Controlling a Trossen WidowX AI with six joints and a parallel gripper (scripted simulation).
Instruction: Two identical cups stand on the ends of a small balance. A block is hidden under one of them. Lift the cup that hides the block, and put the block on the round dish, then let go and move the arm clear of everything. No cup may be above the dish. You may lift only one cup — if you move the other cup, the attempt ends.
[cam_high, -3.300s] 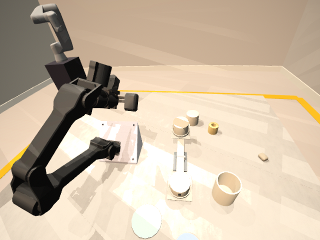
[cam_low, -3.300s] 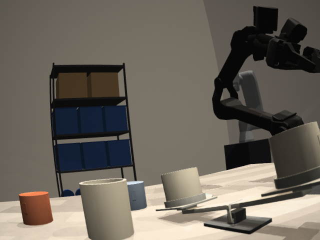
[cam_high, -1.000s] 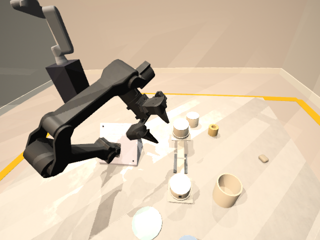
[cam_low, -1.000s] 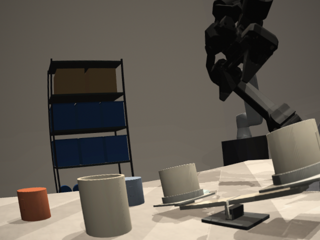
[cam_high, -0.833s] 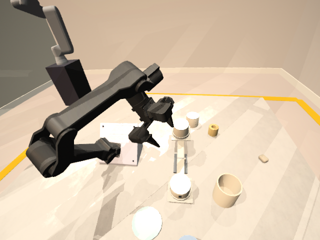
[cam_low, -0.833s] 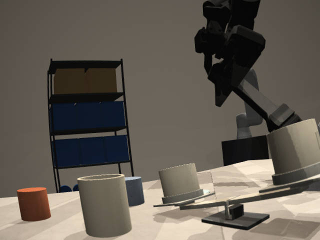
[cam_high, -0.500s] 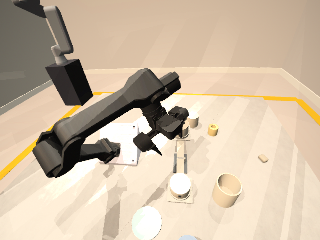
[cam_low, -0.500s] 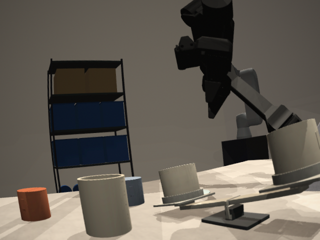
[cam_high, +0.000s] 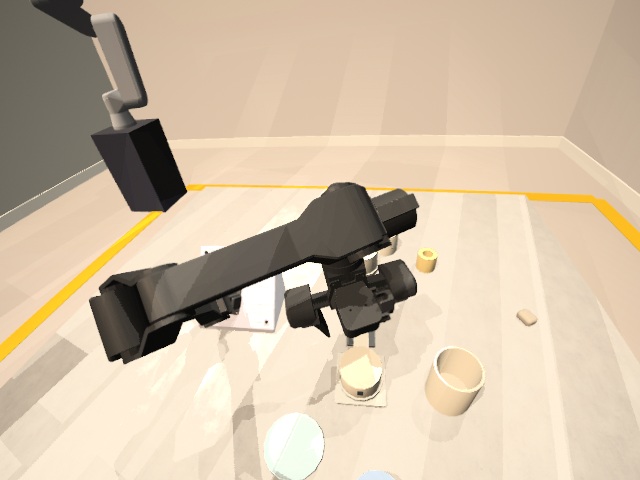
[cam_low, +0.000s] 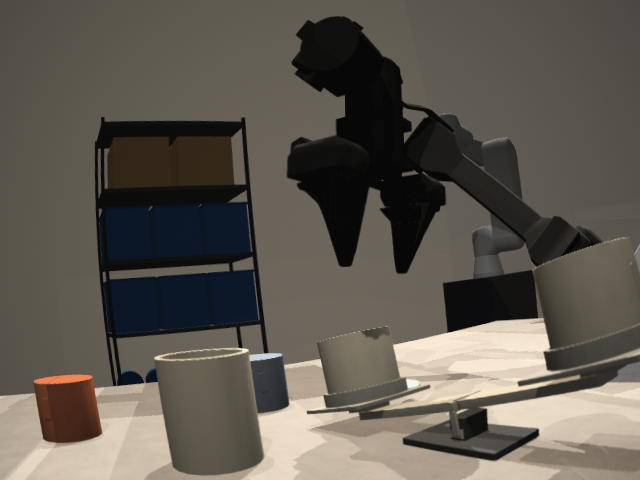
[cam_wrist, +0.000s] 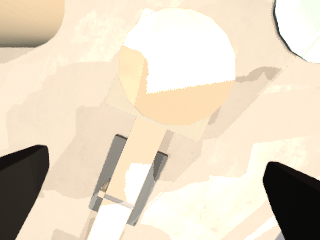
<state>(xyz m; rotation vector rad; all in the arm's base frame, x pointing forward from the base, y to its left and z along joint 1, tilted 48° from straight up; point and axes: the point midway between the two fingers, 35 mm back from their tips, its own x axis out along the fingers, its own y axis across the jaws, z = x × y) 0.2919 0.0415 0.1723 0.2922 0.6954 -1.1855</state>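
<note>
The pale green block is 1 cm ahead of my gripper tip, 3 cm to the right of it and 11 cm below it. The rest, counted from my gripper tip: blue cylinder: 5 cm ahead, 19 cm to the right, 11 cm below; balance: 11 cm to the left, 11 cm below; round dish: 9 cm behind, 14 cm to the right, 15 cm below.
</note>
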